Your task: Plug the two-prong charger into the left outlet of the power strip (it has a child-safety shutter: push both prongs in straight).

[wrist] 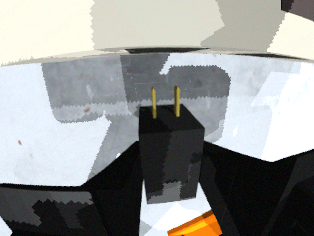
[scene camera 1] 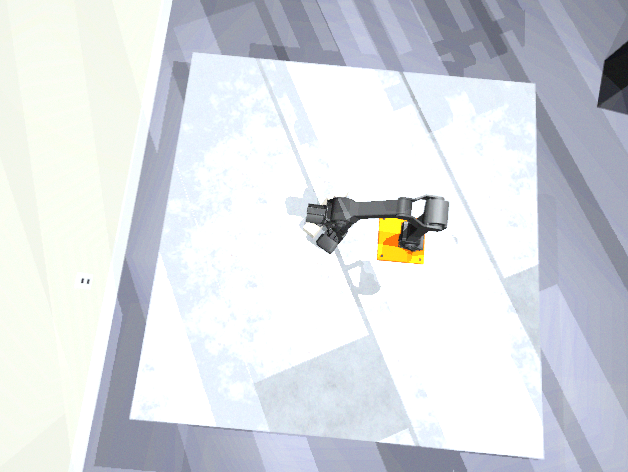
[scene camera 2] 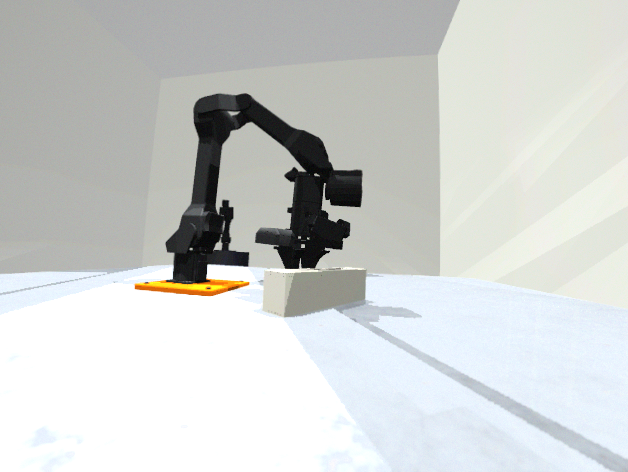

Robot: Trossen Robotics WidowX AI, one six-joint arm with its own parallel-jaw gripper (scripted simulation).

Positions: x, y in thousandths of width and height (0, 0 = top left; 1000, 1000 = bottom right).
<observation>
My gripper (scene camera 2: 477, 603) holds a two-prong charger (wrist: 546, 591).
My gripper is seen too in the wrist view (wrist: 524, 612).
</observation>
